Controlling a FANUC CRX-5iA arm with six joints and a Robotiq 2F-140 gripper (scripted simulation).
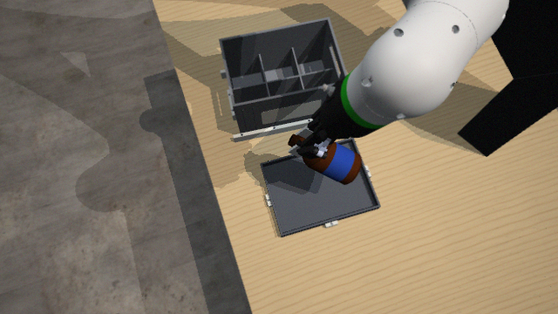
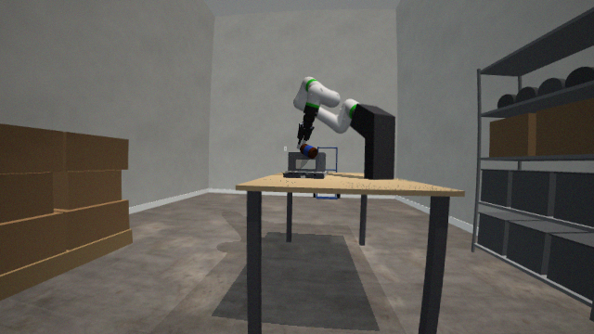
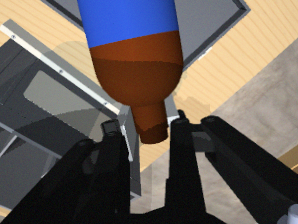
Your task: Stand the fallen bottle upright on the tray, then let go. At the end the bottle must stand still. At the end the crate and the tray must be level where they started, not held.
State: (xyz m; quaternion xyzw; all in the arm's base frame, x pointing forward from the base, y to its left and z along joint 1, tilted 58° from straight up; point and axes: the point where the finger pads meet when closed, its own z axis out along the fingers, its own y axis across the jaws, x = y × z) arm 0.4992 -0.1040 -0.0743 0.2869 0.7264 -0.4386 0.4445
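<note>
Right now my hand is 40 mm to the right of the bottle, 40 mm above it and 20 mm past it. From my hand the other things lie so: dark grey crate: 210 mm to the right, 140 mm below, 90 mm behind; then tray: 210 mm below, 50 mm to the left, 20 mm behind.
</note>
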